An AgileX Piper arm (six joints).
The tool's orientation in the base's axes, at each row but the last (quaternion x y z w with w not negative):
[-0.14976 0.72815 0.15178 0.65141]
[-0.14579 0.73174 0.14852 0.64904]
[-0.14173 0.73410 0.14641 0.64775]
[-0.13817 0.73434 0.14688 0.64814]
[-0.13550 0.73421 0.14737 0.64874]
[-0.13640 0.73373 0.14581 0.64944]
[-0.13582 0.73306 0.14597 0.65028]
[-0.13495 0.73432 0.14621 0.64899]
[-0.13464 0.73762 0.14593 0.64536]
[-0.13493 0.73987 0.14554 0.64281]
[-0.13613 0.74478 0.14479 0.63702]
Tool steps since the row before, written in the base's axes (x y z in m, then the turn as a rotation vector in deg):
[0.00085 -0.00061 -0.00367 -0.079 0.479 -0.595]
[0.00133 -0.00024 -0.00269 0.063 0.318 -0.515]
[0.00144 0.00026 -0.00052 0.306 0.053 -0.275]
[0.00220 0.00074 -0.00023 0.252 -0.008 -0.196]
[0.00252 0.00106 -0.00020 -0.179 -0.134 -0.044]
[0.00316 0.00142 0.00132 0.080 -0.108 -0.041]
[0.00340 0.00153 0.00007 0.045 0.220 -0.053]
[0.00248 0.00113 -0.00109 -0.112 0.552 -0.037]
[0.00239 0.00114 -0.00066 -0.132 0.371 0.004]
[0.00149 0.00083 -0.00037 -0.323 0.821 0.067]
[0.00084 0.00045 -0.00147 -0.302 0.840 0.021]
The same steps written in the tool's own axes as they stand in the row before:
[0.00357 -0.00100 0.00090 0.590 0.453 0.191]
[0.00252 -0.00083 0.00141 0.498 0.250 0.245]
[0.00034 -0.00035 0.00147 0.235 -0.082 0.332]
[-0.00005 -0.00019 0.00232 0.164 -0.114 0.249]
[-0.00012 -0.00002 0.00274 0.066 -0.055 -0.211]
[-0.00170 0.00012 0.00329 0.032 -0.132 0.035]
[-0.00048 0.00009 0.00370 0.045 0.183 0.133]
[0.00077 0.00004 0.00283 0.046 0.550 0.117]
[0.00033 0.00010 0.00271 0.009 0.393 0.023]
[0.00015 0.00017 0.00173 -0.032 0.884 0.016]
[0.00132 0.00003 0.00115 0.010 0.891 0.049]

